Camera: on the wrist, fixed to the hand. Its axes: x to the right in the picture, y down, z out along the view.
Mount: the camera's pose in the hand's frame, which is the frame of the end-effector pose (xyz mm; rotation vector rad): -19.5 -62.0 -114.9 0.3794 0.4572 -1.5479
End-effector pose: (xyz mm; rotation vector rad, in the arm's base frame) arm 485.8 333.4 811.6 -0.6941 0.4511 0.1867
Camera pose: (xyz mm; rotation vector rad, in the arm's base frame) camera 449.0 211.1 778.3 -0.5429 0.2608 -1.5013
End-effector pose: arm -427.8 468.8 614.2 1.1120 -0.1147 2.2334
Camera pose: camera -462.8 547.6 514.2 0.4313 1.0300 0.9856
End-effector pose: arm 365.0 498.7 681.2 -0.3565 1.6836 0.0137
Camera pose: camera 271.0 419.6 729.4 -1.3345 1.3838 -1.5814
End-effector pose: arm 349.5 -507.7 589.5 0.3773 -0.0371 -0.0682
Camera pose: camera 332.0 -521.6 459.4 0.7194 0.7161 -1.5162
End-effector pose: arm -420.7 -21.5 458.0 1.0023 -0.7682 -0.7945
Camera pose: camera -346.7 23.0 358.2 2.0399 0.4541 -1.6354
